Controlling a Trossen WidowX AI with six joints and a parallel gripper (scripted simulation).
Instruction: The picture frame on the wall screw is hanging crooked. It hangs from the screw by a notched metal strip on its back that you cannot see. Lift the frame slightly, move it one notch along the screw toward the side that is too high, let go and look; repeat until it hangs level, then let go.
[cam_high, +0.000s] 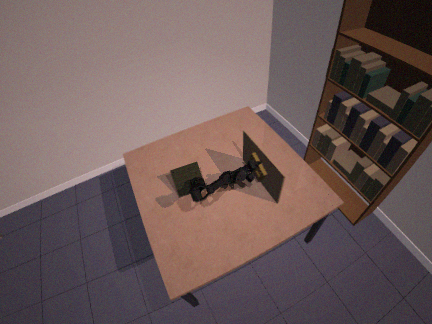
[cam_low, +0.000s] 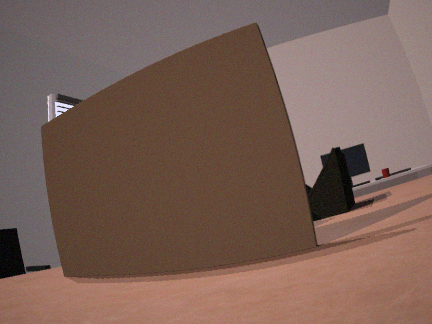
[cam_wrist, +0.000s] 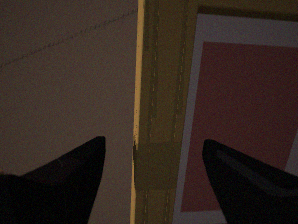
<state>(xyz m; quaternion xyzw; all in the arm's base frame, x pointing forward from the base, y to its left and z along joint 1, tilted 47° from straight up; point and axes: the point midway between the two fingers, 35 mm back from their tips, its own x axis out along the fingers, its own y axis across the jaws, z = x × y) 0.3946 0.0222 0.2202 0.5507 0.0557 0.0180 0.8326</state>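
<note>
My gripper tip is 20 mm to the right of the picture frame and 50 mm above it. Round my gripper tip: wall panel (10 mm ahead, 10 mm to the left, 60 mm below).
</note>
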